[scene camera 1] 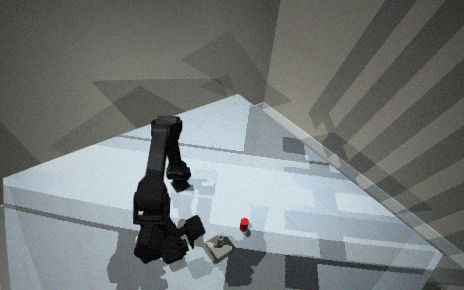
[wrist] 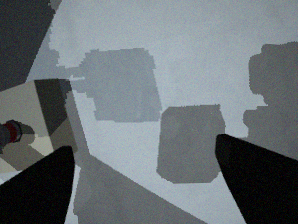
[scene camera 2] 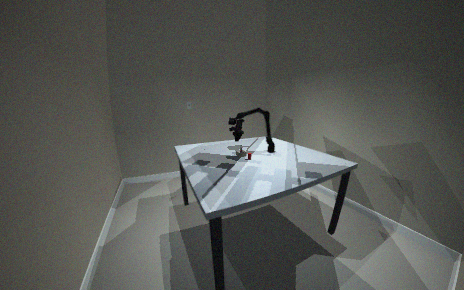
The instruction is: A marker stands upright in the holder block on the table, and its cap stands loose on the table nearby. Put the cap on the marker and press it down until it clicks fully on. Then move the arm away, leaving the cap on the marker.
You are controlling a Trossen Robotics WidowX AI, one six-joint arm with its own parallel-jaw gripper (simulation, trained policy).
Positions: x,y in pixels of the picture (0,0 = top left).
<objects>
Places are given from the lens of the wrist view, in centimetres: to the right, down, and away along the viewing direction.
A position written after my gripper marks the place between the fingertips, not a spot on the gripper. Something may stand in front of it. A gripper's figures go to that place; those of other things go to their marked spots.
my gripper (wrist: 145,150): 0, 2, 10
beige holder block (wrist: 56,116): -8, 0, 20
</objects>
